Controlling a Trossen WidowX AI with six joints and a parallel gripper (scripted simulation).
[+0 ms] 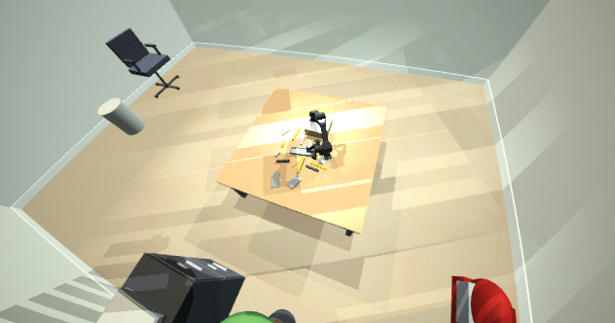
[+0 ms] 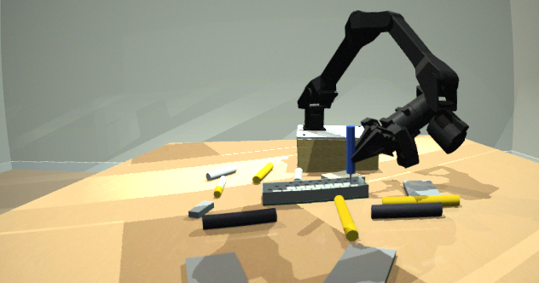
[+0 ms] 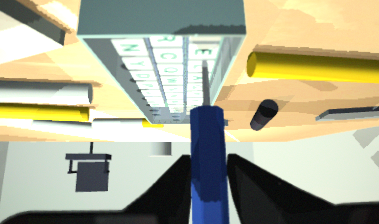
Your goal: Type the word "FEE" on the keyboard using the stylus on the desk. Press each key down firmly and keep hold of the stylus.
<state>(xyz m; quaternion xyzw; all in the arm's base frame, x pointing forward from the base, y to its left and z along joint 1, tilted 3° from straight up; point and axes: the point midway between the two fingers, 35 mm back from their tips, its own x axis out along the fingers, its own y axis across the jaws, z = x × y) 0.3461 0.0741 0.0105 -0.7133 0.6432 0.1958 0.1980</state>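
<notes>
The E key is 6 cm below my gripper tip. Round my gripper tip: blue stylus 1 cm below; then yellow cylinder 12 cm ahead, 3 cm to the right, 7 cm below; then F key 1 cm ahead, 8 cm to the right, 6 cm below.
</notes>
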